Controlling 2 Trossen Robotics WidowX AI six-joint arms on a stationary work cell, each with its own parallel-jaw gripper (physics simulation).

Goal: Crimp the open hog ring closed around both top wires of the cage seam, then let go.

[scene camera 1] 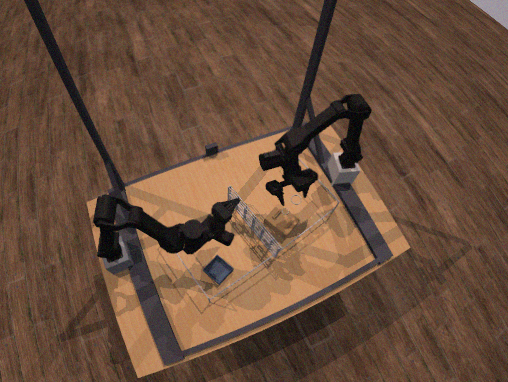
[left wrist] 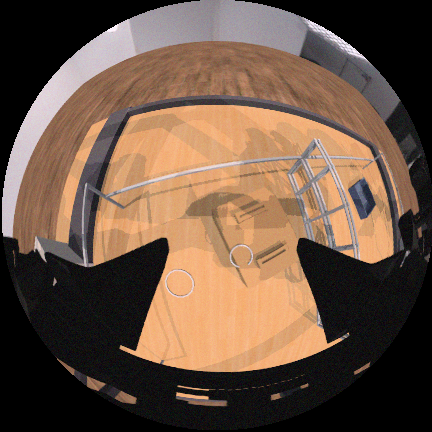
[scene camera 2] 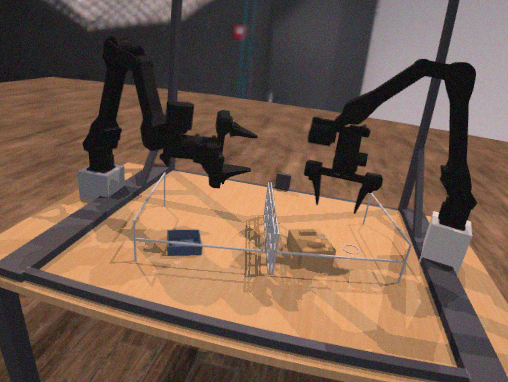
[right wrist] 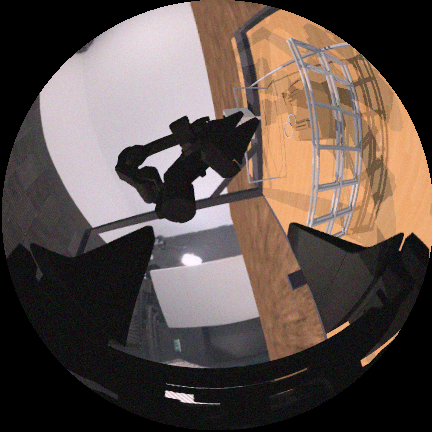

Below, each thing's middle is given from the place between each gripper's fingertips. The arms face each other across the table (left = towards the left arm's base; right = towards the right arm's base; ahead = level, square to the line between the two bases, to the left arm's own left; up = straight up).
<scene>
The tan block (scene camera 2: 299,240) lies 2 cm ahead of my left hand, 4 cm to the right of it and 10 cm below it. Also, from my left hand: blue tray (scene camera 2: 187,236): 10 cm ahead, 34 cm to the right, 12 cm below.
The tan block lies 200 mm below my right hand, 180 mm to the left of it and 50 mm ahead of it. Round my right hand: blue tray: 210 mm below, 130 mm ahead, 120 mm to the right.
</scene>
